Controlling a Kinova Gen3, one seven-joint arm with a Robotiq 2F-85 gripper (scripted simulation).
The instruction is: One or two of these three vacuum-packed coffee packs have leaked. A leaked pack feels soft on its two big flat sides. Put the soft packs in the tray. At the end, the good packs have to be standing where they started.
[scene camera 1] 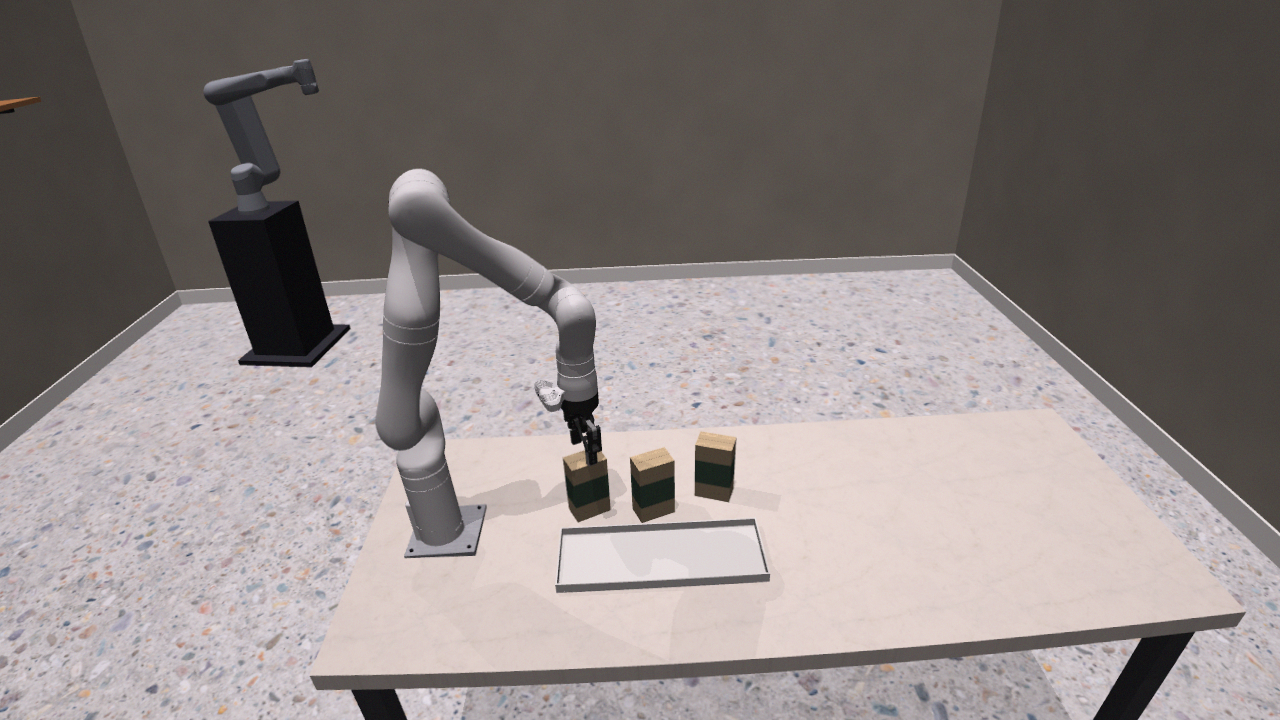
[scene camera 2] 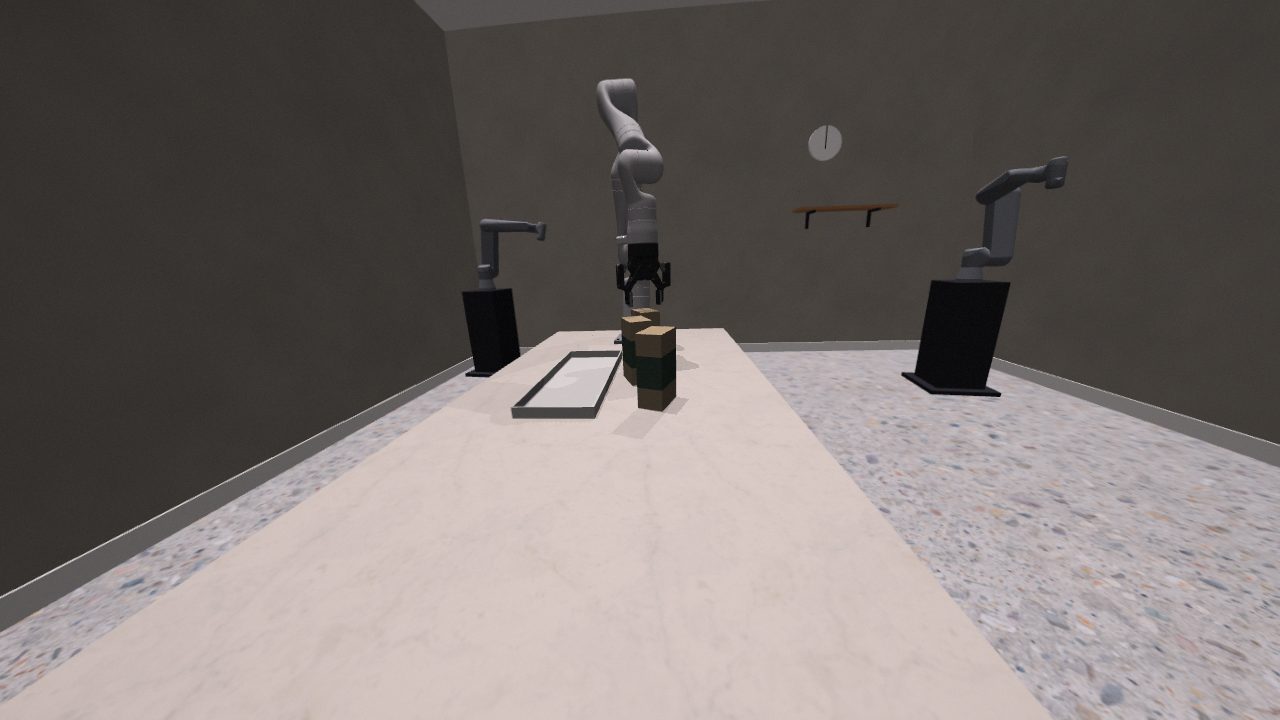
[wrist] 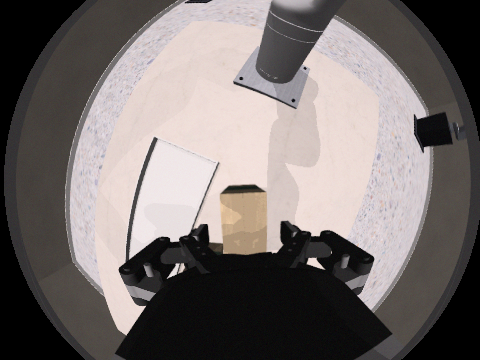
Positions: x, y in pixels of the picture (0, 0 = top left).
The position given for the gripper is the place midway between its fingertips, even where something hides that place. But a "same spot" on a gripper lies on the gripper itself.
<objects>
The gripper shows in scene camera 1, in scene camera 2 (644, 305) and in the wrist view. A grey-rimmed white tray shows in scene camera 1 (671, 554), in scene camera 2 and in the wrist view. One and the same spot on the grey-rimmed white tray: (wrist: 170, 185) is (scene camera 2: 589, 365). The same spot on the gripper: (wrist: 198, 254) is (scene camera 1: 578, 431).
</objects>
